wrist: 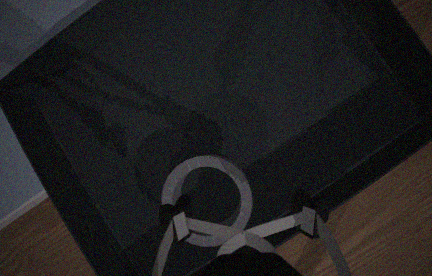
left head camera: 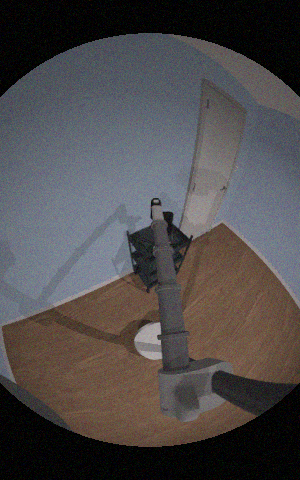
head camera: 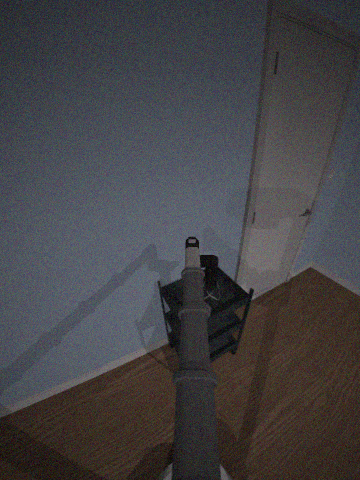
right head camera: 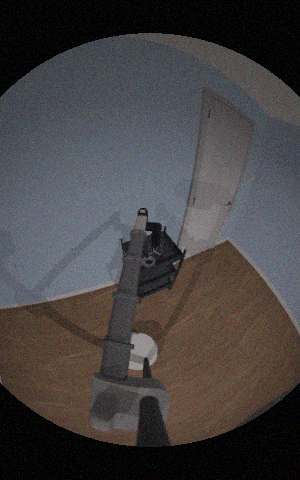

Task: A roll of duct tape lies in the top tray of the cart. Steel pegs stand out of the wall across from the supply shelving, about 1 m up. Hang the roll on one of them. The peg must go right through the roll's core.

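Places are measured from the robot's base along level axes (x ahead, y left, z up), in centimetres.
Pixels of known places: gripper, fingertip midpoint: (wrist: pixel 242 207) (head camera: pixel 209 305) (right head camera: pixel 153 257); robot's base, link origin: (left head camera: pixel 154 339) (right head camera: pixel 136 349).
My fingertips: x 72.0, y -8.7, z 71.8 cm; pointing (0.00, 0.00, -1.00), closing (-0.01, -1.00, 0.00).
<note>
Ahead of a thing's pixels: the offset from my fingertips to its top centre. "pt": to the spot under its first point. Level surfaces: height alone.
The dark cart (head camera: pixel 248 300) (left head camera: pixel 188 242) (wrist: pixel 57 175) stands by the blue wall. The roll of duct tape {dx +0.1, dy +3.9, dz -3.4 cm} (right head camera: pixel 150 265) (wrist: pixel 245 192), a grey ring, lies flat in its top tray, close to the near edge. My gripper (head camera: pixel 212 295) (right head camera: pixel 156 252) (wrist: pixel 242 207) is open, pointing down at the tray. In the wrist view the left fingertip overlaps the ring's left side, and the right fingertip is well to the right of the ring, near the tray's edge. Whether the left finger touches the roll cannot be told. The wall pegs and supply shelving do not show.
The blue wall (head camera: pixel 125 150) (left head camera: pixel 100 140) rises behind the cart. A pale door {pt dx +64.1, dy -57.6, dz +84.8 cm} (head camera: pixel 295 125) (left head camera: pixel 220 135) (right head camera: pixel 225 140) is to the right of the cart. A white round shape (left head camera: pixel 147 342) (right head camera: pixel 146 345) shows low on the wood floor {dz -74.4 cm} (head camera: pixel 300 375), beside the arm.
</note>
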